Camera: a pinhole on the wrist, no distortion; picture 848 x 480 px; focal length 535.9 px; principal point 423.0 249.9 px. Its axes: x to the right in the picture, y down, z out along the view. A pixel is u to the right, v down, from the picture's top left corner.
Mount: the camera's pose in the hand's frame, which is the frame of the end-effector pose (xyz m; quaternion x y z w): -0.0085 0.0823 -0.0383 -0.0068 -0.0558 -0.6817 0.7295
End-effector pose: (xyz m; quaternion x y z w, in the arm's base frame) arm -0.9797 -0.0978 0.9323 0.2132 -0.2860 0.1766 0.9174
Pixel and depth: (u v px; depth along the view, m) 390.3 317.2 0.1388
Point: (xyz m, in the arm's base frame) -1.0723 -0.0594 1.0360
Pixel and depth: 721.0 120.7 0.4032
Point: -1.1913 -0.4026 1.1082
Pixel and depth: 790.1 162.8 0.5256
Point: -1.1877 -0.5713 1.1797
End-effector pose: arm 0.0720 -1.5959 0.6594 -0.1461 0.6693 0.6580 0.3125
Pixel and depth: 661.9 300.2 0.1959
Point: 0.1001 -1.4335 0.6795
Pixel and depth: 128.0 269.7 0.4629
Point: -0.0347 -1.1818 1.0064
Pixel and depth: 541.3 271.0 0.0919
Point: 0.0496 -1.5381 0.7245
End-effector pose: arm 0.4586 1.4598 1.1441 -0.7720 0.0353 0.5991 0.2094
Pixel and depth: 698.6 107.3 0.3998
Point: 0.1140 1.6563 1.2209
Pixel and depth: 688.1 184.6 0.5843
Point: -0.0346 1.7910 1.1761
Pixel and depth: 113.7 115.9 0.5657
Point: -0.1778 1.1903 1.1230
